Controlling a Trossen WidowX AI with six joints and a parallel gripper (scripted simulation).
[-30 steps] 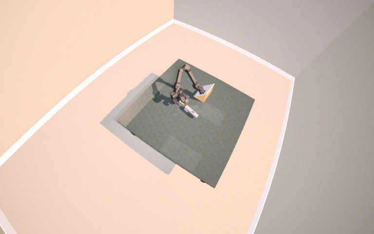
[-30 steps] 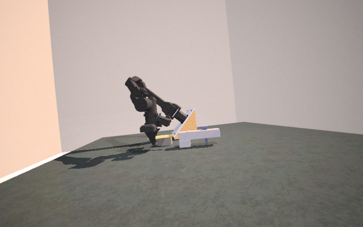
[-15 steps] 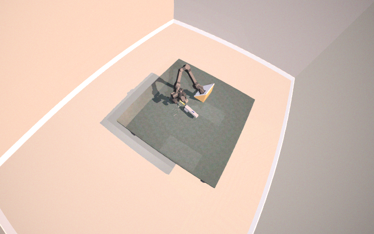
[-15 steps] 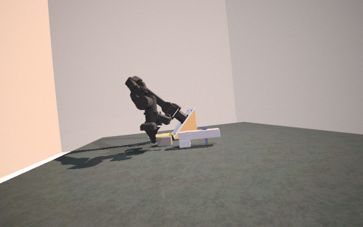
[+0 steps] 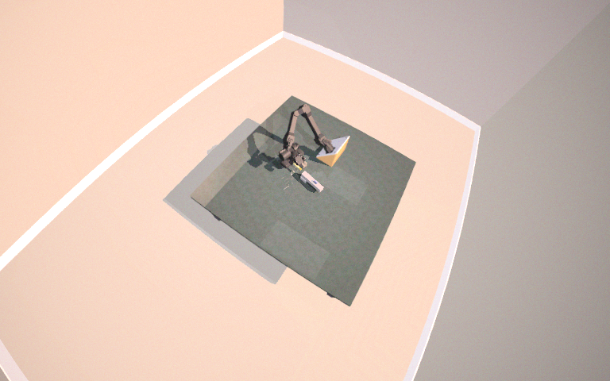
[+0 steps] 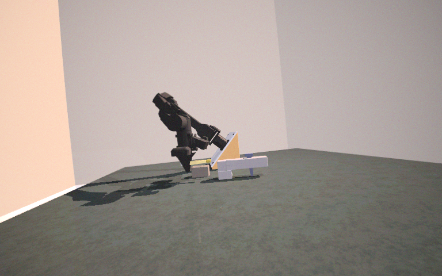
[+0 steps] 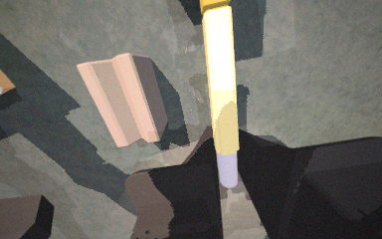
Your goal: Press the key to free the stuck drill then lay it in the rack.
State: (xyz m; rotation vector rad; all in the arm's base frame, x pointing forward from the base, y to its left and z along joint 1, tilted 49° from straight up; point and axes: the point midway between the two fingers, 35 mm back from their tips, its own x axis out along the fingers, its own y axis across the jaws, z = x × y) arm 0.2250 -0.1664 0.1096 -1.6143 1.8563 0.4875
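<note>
Now: gripper tip 4 cm to the right of the drill, 3 cm below it and 1 cm short of it. From my gripper tip the other things lie so: key: 23 cm to the left, 5 cm ahead, 2 cm above; rack: 6 cm behind, 5 cm to the left, 1 cm below; housing block: 20 cm to the left, 5 cm ahead, 1 cm above.
</note>
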